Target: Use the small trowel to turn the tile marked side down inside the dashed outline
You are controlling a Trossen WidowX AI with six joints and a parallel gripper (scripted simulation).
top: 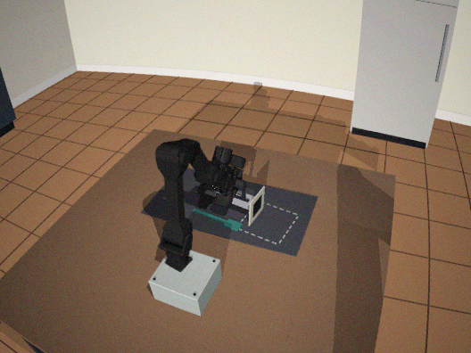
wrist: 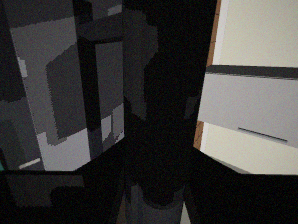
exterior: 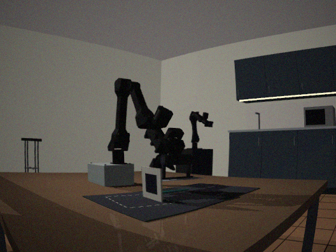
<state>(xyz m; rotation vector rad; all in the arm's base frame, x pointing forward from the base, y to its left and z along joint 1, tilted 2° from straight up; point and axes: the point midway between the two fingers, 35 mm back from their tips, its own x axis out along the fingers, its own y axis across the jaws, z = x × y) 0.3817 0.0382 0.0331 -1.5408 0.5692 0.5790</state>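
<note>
My gripper tip is 9 cm to the left of the tan square tile, 6 cm above it and 2 cm past it. From my gripper tip the other things lie so: teal trowel (11 cm below, 11 cm behind, 2 cm to the left); then dark mat (13 cm below, 4 cm to the left, 1 cm behind).
</note>
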